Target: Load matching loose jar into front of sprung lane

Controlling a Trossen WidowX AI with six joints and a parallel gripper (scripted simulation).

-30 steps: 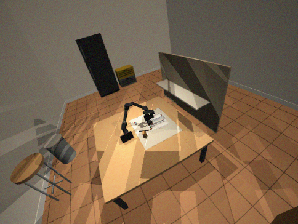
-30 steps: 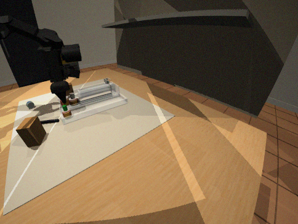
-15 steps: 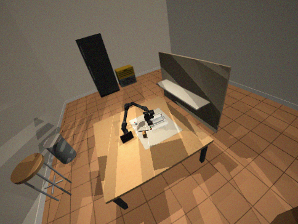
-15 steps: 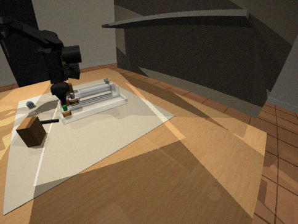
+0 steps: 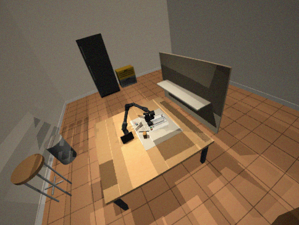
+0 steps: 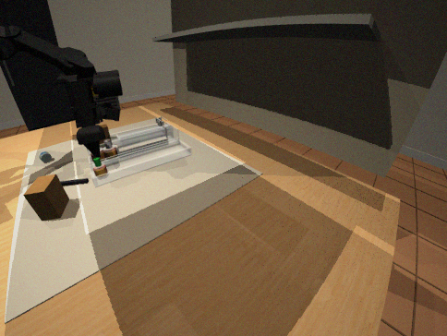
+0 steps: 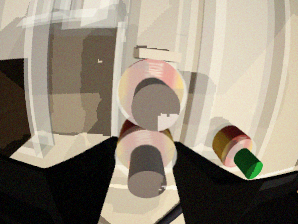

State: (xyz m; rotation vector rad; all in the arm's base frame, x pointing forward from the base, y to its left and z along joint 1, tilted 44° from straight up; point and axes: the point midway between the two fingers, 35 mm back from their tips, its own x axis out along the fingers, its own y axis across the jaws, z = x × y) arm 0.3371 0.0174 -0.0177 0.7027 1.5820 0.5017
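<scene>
Right now the pale mat is 50 mm ahead of my gripper tip, 30 mm below it and 20 mm to the right of it. Also, from my gripper tip: pusher plate 150 mm ahead, 20 mm above, 10 mm to the left; then thin black stick 110 mm behind, 40 mm to the right, 20 mm below.
</scene>
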